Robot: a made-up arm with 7 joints.
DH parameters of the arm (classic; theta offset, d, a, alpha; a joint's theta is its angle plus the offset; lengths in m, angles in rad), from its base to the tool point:
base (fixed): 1.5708 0 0.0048 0
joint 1: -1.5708 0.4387 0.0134 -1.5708
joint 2: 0 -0.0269 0.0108 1.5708
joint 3: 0 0.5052 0.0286 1.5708
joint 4: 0 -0.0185 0.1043 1.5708
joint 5: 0 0.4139 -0.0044 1.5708
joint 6: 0 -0.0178 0.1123 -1.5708
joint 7: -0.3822 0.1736 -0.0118 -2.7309
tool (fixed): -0.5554 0.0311 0 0
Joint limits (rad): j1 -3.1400..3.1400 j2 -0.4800..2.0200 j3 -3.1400..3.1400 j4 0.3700..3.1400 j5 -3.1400..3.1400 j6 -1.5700..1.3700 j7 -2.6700..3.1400
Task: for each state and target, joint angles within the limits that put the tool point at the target. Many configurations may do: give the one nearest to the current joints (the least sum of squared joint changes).
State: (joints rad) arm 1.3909 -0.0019 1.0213 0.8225 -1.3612 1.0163 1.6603
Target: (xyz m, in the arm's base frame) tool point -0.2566 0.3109 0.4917
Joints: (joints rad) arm 1.4267 0.0219 1.0757 0.5294 -1.3194 1.0112 1.6686
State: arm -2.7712 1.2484 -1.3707 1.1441 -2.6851 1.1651 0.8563
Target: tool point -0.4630 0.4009 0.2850
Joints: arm -2.7466 1.3283 -1.2068 0.7480 -2.6987 1.0554 0.8562
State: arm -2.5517 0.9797 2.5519 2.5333 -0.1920 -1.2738 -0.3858
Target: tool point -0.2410 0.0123 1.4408
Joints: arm -2.9098 0.2607 2.6102 2.5665 -0.4240 -0.7837 -0.3805
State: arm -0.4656 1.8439 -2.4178 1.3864 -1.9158 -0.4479 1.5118
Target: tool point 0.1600 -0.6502 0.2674
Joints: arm -0.3809 2.0200 -1.9469 1.2605 -1.9498 -0.6606 1.5209
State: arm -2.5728 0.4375 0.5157 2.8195 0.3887 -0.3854 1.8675
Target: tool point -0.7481 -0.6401 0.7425
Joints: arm -2.4757 0.9891 0.5311 2.2201 0.5817 -0.5942 1.8473
